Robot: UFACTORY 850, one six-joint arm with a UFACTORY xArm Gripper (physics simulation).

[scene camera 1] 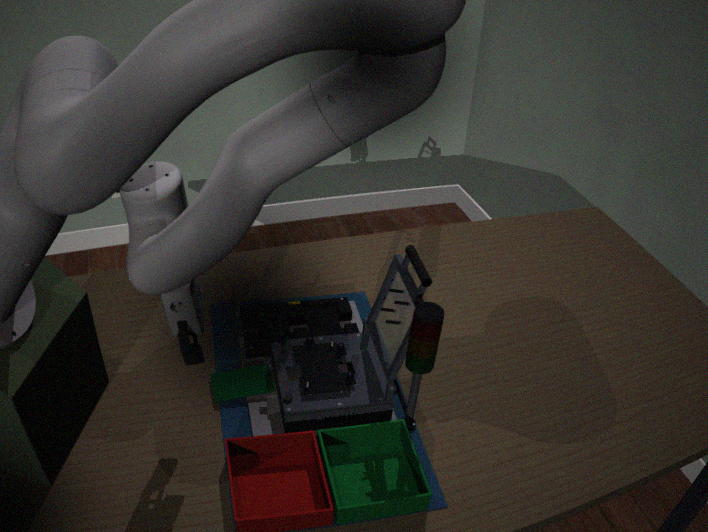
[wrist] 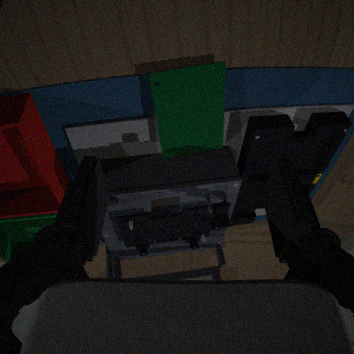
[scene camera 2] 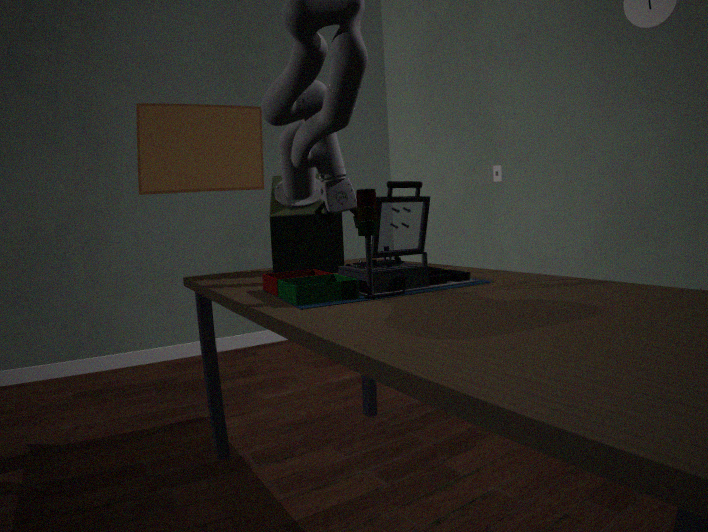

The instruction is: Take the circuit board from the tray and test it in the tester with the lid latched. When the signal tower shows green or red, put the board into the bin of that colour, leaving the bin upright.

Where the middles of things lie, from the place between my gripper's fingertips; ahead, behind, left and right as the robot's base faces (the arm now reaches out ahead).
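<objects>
My gripper is 80 mm short of the green circuit board (scene camera 1: 254, 380), 10 mm to the right of it and 140 mm above it. Measured from my gripper, the green bin (scene camera 1: 372, 470) is 190 mm ahead, 270 mm to the right and 130 mm below. The tester lid (scene camera 2: 402, 221) is 100 mm to the right of my gripper, 320 mm ahead of it and 30 mm above it. Going by their middles, the green circuit board is the nearest to my gripper of the things named here.
</objects>
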